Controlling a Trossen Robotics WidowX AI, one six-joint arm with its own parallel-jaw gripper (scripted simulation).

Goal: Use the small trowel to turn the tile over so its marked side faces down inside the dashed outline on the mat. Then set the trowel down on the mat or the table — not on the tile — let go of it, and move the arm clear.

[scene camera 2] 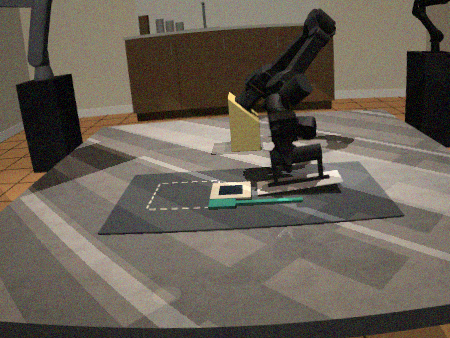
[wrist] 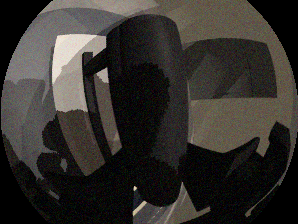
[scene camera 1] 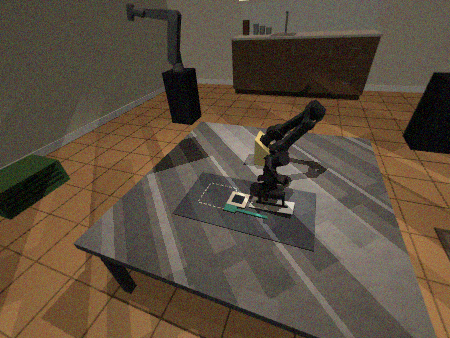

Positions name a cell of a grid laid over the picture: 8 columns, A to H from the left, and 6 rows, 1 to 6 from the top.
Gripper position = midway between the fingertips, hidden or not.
The gripper (scene camera 2: F3) carries a white flat tool. Also in view: a dark mat (scene camera 2: G4).
The gripper also shows in the wrist view (wrist: E4). The dark mat is seen too in the wrist view (wrist: B4) and in scene camera 1 (scene camera 1: F5).
